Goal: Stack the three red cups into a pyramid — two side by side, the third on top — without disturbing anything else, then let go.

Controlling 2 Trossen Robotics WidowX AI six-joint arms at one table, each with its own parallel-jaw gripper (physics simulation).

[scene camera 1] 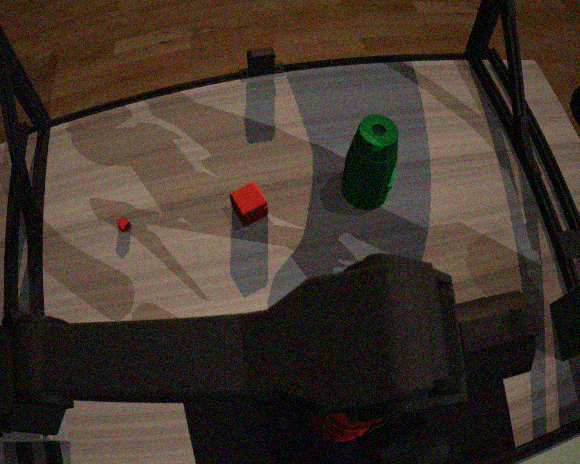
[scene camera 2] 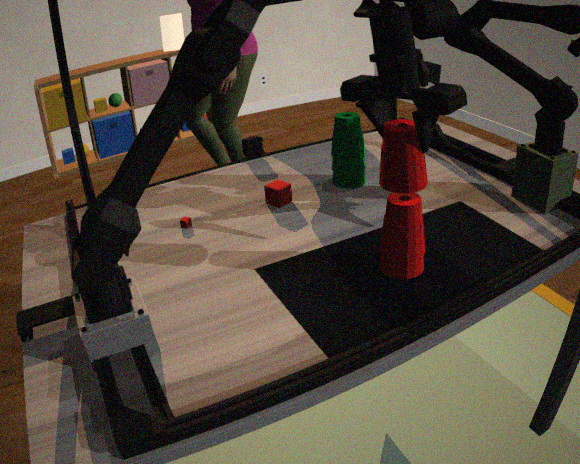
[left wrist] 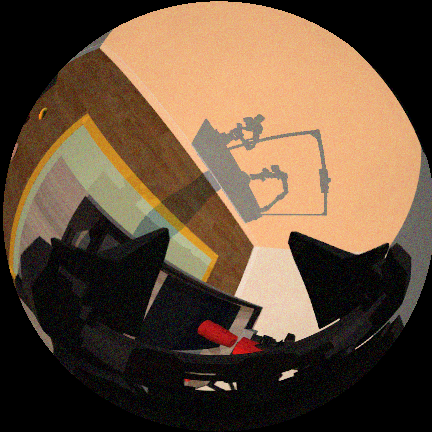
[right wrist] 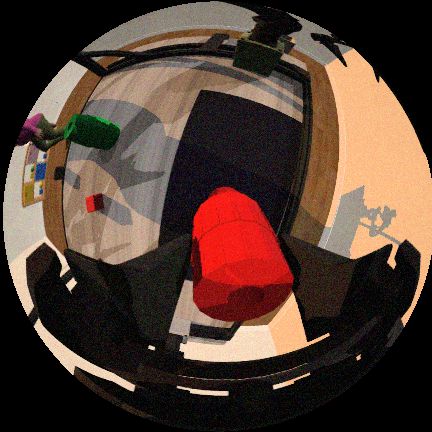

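Pixels of known places: left gripper, between the fingertips: (left wrist: 231, 236); right gripper, between the fingertips: (scene camera 2: 407, 148) (left wrist: 250, 351) (right wrist: 236, 240); left arm's base, origin of its link: (scene camera 2: 548, 149) (right wrist: 262, 39); right arm's base, origin of its link: (scene camera 2: 107, 304) (left wrist: 252, 337) (right wrist: 172, 336).
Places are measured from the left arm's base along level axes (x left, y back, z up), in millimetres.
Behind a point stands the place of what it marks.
Note:
A red cup (scene camera 2: 403, 155) {x 58, y -443, z 83 mm} (right wrist: 240, 260) {x 22, y -407, z 120 mm} (left wrist: 246, 346) {x 46, y -394, z 62 mm} is held upright, wide end down, by my right gripper (scene camera 2: 398, 127) (right wrist: 236, 240) {x 29, y -414, z 79 mm}, which is shut on it. It hangs just above more red cup (scene camera 2: 403, 235) {x 62, y -441, z -42 mm} (left wrist: 216, 332) {x 49, y -392, z -50 mm} (right wrist: 222, 191) {x 21, y -393, z -54 mm}, upright on the black mat (scene camera 2: 310, 295) {x 29, y -583, z -118 mm} (right wrist: 240, 130) {x 24, y -262, z -118 mm} (left wrist: 175, 315) {x 59, y -259, z -118 mm}; its ridged side looks like nested cups, but I cannot tell how many. A red part (scene camera 1: 345, 427) {x 57, y -442, z 103 mm} shows beneath the right arm in scene camera 1, mostly hidden. My left gripper (left wrist: 231, 236) {x 202, y -27, z 113 mm} is open and empty, away from the cups.
A green ridged cup or stack (scene camera 1: 370, 162) {x -269, y -337, z 2 mm} (scene camera 2: 348, 150) {x -265, y -340, z -31 mm} (right wrist: 92, 131) {x -262, y -329, z -22 mm} stands behind the mat. A larger red cube (scene camera 1: 249, 202) {x -276, y -495, z -78 mm} (scene camera 2: 278, 193) {x -260, y -505, z -86 mm} (right wrist: 95, 202) {x -265, y -490, z -86 mm} and a tiny red cube (scene camera 1: 124, 224) {x -285, y -688, z -102 mm} (scene camera 2: 186, 222) {x -280, y -692, z -105 mm} lie left of it. A black block (scene camera 1: 261, 61) {x -547, y -446, z -76 mm} (scene camera 2: 253, 146) {x -546, y -448, z -83 mm} is at the table's far edge.

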